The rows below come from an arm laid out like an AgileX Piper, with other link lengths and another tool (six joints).
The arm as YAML. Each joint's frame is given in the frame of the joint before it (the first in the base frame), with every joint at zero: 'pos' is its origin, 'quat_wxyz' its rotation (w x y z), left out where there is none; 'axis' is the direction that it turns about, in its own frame. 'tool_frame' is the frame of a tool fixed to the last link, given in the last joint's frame.
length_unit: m
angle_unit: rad
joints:
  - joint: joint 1
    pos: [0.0, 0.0, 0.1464]
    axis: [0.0, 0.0, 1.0]
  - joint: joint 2
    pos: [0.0, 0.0, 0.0]
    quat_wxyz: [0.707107, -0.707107, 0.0, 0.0]
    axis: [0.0, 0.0, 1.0]
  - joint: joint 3
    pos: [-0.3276, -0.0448, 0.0]
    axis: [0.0, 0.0, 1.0]
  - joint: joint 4
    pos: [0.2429, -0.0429, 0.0]
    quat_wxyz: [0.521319, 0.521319, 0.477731, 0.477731]
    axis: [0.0, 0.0, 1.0]
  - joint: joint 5
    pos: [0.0, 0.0, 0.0]
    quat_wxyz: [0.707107, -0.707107, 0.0, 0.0]
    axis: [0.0, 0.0, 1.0]
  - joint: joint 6
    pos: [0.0, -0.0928, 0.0]
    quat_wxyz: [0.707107, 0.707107, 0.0, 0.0]
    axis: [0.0, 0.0, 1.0]
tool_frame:
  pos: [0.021, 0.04, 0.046]
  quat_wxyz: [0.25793, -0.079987, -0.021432, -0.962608]
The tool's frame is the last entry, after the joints.
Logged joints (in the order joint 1, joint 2, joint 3, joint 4, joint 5, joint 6), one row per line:
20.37 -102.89 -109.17 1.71 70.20 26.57
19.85 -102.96 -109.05 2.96 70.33 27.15
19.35 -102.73 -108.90 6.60 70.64 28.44
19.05 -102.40 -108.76 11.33 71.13 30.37
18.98 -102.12 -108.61 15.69 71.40 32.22
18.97 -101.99 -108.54 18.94 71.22 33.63
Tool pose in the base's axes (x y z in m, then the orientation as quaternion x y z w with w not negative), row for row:
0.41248 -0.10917 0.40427 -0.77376 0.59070 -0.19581 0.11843
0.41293 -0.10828 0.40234 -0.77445 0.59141 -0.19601 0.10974
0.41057 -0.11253 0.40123 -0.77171 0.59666 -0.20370 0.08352
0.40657 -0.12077 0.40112 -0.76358 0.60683 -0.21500 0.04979
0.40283 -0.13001 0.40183 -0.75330 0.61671 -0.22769 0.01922
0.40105 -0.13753 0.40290 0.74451 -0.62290 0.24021 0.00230
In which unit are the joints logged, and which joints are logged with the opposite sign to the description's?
The joints are logged in degrees. Opposite sign: joint 1, joint 2, joint 4.
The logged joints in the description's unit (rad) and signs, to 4 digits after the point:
-0.3555 1.7958 -1.9054 -0.0298 1.2252 0.4637
-0.3464 1.7970 -1.9033 -0.0517 1.2275 0.4739
-0.3377 1.7930 -1.9007 -0.1152 1.2329 0.4964
-0.3325 1.7872 -1.8982 -0.1977 1.2415 0.5301
-0.3313 1.7823 -1.8956 -0.2738 1.2462 0.5623
-0.3311 1.7801 -1.8944 -0.3306 1.2430 0.5870

